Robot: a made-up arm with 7 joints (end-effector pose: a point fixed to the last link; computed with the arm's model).
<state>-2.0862 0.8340 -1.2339 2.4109 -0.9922 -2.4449 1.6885</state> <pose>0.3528 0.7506 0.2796 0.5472 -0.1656 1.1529</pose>
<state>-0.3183 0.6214 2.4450 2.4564 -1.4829 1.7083 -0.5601</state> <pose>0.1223 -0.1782 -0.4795 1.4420 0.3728 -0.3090</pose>
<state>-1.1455 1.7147 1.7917 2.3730 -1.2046 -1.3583 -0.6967</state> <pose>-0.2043 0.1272 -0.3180 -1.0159 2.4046 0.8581</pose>
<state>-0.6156 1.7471 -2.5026 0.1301 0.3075 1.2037 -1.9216</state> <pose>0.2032 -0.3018 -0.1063 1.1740 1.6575 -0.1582</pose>
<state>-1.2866 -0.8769 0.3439 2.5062 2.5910 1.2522 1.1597</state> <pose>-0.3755 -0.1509 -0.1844 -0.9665 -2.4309 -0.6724</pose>
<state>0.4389 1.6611 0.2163 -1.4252 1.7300 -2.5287 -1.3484</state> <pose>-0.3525 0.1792 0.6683 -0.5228 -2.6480 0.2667</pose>
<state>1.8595 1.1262 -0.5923 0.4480 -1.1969 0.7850 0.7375</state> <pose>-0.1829 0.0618 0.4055 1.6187 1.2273 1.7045</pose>
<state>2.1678 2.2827 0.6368 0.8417 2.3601 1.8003 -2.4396</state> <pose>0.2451 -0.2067 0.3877 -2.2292 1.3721 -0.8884</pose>
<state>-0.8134 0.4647 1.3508 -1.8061 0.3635 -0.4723 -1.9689</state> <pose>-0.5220 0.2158 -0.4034 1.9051 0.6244 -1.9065</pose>
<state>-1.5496 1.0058 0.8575 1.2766 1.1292 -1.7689 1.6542</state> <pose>0.0026 -0.1117 -0.4066 1.0388 0.3997 -1.1566</pose>
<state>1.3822 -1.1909 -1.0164 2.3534 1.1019 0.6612 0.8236</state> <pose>-0.2013 0.0728 -0.1962 0.3511 -1.1568 -0.8586</pose>
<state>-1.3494 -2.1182 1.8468 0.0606 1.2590 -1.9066 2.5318</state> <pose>0.3702 0.1507 0.2552 -0.5986 0.0749 0.9123</pose>
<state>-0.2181 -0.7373 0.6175 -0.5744 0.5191 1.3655 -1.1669</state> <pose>0.0737 0.0499 -0.2329 -1.5887 1.6499 0.2668</pose>
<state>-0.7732 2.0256 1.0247 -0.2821 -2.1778 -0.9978 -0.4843</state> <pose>0.1026 0.2618 0.5008 -2.3645 -0.8526 -1.4888</pose>
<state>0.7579 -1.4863 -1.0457 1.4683 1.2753 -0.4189 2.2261</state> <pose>0.0567 0.2000 -0.2088 2.3494 -0.5788 -0.0475</pose>
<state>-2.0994 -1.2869 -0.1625 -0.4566 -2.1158 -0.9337 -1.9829</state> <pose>0.4030 -0.3950 -0.1620 -0.2388 0.4904 -0.4432</pose>
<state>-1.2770 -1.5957 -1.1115 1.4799 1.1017 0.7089 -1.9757</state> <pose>0.1439 -0.1187 -0.0901 -1.9914 -0.4669 0.3465</pose>
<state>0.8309 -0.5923 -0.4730 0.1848 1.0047 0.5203 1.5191</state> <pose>0.1068 -0.2712 -0.3288 1.8583 -1.5501 -1.6681</pose>
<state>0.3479 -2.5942 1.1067 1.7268 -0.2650 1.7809 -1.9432</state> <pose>-0.3639 -0.0119 0.3187 -0.4714 2.9028 -0.1419</pose>
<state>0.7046 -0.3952 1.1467 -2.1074 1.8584 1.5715 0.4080</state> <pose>0.0181 0.2677 0.0945 1.1197 -1.5822 2.1903</pose>
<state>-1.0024 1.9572 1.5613 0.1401 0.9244 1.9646 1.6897</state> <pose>0.1878 0.1954 0.1795 2.1885 -0.0035 1.3115</pose>
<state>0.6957 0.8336 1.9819 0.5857 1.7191 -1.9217 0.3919</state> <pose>-0.3644 -0.1426 0.2540 -1.0877 -0.0940 -2.3659</pose>
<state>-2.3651 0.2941 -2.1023 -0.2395 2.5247 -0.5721 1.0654</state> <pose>0.6269 0.1843 0.1171 -2.5346 0.3010 0.1063</pose>
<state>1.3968 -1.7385 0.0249 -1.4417 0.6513 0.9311 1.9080</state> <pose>-0.0528 0.5104 -0.0967 0.2923 -1.1707 2.1210</pose>
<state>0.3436 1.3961 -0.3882 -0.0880 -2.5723 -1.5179 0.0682</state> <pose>0.1513 -0.4512 0.2342 -0.9758 1.2319 -0.7716</pose>
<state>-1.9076 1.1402 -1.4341 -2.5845 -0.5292 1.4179 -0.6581</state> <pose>0.4115 0.5551 0.0756 -1.6102 0.6042 1.4611</pose>
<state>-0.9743 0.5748 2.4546 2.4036 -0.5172 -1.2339 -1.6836</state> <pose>0.0561 -0.5985 -0.4449 1.8097 -1.8214 -0.3980</pose>
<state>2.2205 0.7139 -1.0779 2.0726 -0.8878 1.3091 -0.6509</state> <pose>-0.1933 -0.1956 -0.0819 0.6783 0.8396 -0.0293</pose>
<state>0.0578 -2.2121 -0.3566 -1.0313 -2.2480 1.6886 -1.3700</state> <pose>-0.5007 0.1298 -0.3162 -1.8872 -0.2564 2.0315</pose>
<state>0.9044 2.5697 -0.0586 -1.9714 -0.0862 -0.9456 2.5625</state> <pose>0.2102 0.5133 0.4721 2.0344 -0.0522 0.3932</pose>
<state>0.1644 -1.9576 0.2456 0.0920 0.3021 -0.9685 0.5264</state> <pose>-0.1368 0.4982 -0.1468 1.8242 1.5229 0.0406</pose>
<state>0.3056 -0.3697 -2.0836 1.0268 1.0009 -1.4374 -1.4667</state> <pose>0.3192 -0.1152 -0.1233 -2.5495 -0.0959 -0.2893</pose>
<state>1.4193 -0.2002 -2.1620 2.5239 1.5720 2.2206 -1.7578</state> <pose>-0.6008 0.2013 -0.1024 0.4515 -0.5926 2.6012</pose>
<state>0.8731 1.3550 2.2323 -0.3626 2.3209 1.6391 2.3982</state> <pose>-0.1373 -0.1017 -0.3229 1.4913 -1.0553 -1.6879</pose>
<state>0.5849 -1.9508 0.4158 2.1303 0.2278 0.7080 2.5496</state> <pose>-0.0869 0.1795 0.0477 -2.2814 1.8910 0.3281</pose>
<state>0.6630 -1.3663 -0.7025 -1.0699 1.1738 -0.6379 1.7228</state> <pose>-0.2195 -0.1287 -0.7320 -1.4549 1.0356 2.2205</pose>
